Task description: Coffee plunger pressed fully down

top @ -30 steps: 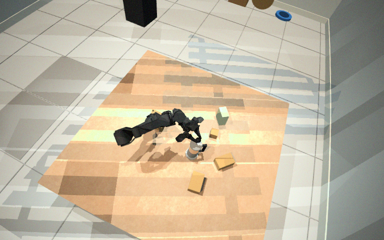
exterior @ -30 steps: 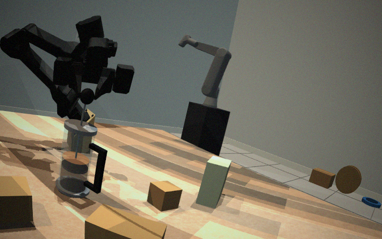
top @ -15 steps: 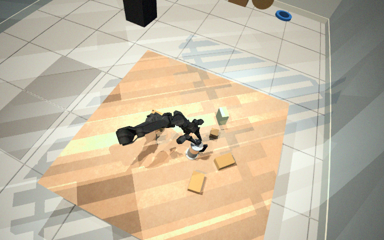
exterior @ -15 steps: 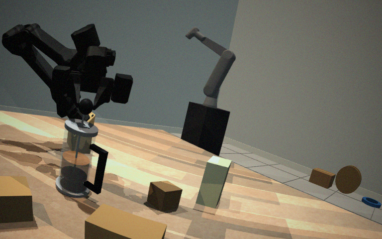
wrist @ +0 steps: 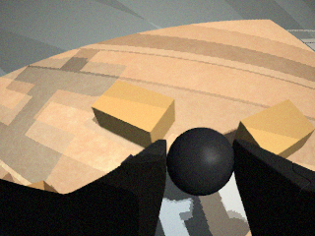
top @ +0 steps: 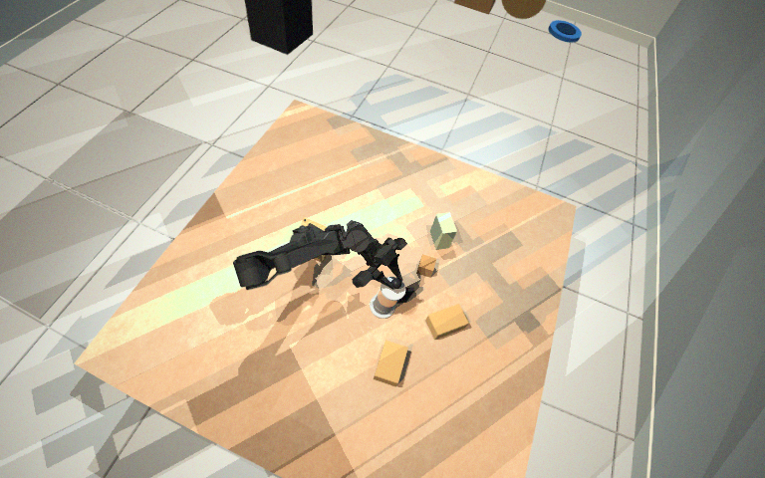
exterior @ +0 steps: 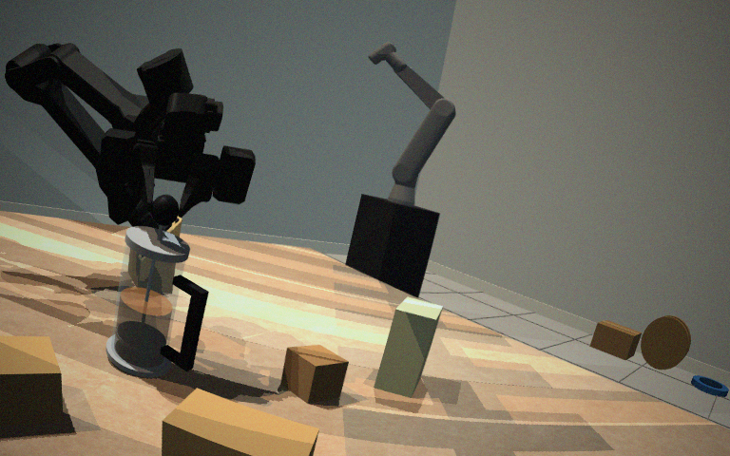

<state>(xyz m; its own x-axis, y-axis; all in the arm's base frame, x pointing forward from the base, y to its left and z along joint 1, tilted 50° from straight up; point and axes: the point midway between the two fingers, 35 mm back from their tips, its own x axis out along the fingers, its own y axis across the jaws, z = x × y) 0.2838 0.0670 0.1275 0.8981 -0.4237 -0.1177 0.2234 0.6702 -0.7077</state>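
The glass coffee press is 10 mm to the left of my gripper tip and 90 mm below it. The rest, counted from my gripper tip: brown cube (40 mm ahead, 190 mm to the left, 150 mm below).
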